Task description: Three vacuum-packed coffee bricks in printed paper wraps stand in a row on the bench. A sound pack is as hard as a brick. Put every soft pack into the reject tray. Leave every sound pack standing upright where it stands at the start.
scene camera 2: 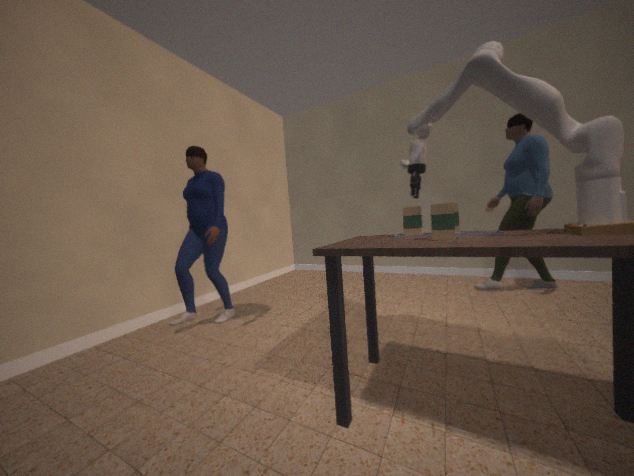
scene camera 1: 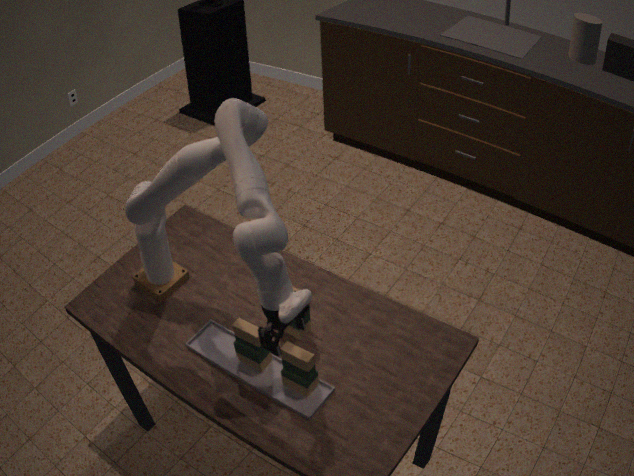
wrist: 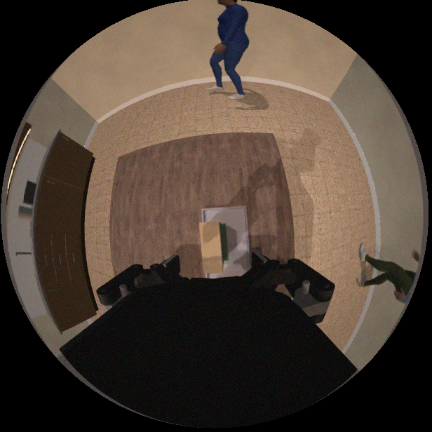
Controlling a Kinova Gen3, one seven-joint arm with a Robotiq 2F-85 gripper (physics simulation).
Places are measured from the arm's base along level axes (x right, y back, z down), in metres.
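Pixels of known places: gripper, between the fingertips: [scene camera 2: 414, 197] [scene camera 1: 289, 341]; arm's base, origin of its link: [scene camera 2: 600, 223] [scene camera 1: 160, 273].
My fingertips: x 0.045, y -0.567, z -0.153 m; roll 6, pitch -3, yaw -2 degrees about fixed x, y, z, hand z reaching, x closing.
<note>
Ahead of a thing's pixels: the offset from my fingertips to its top centre. "spot": to the spot under its first point.
One coffee brick {dx -0.009, dy -0.012, dz +0.042 m} [scene camera 1: 299, 369] [scene camera 2: 412, 221] [wrist: 212, 247], tan with a green band, stands upright in the right part of the grey reject tray {spot: dx +0.029, dy +0.286, dz +0.183 m} [scene camera 1: 208, 339] [scene camera 2: 478, 233] [wrist: 236, 215]. A second brick {dx +0.004, dy +0.133, dz +0.042 m} [scene camera 1: 250, 351] stands upright in the tray, nearer the robot base; I cannot make it out in scene camera 2. A third brick {dx -0.149, dy +0.124, dz +0.045 m} [scene camera 1: 307, 316] [scene camera 2: 444, 221] stands on the bench behind the tray, partly hidden by my gripper in scene camera 1. My gripper [scene camera 1: 275, 350] [scene camera 2: 415, 195] [wrist: 215, 262] is open and empty, pointing down above the first brick, clear of its top.
The arm's base plate [scene camera 1: 176, 276] is fixed at one end of the wooden bench [scene camera 1: 389, 353] [scene camera 2: 491, 250] [wrist: 160, 190]. A person in blue [scene camera 2: 204, 204] [wrist: 235, 30] and another in a light blue top [scene camera 2: 530, 161] stand away from the bench. A counter [scene camera 1: 373, 92] stands farther off.
</note>
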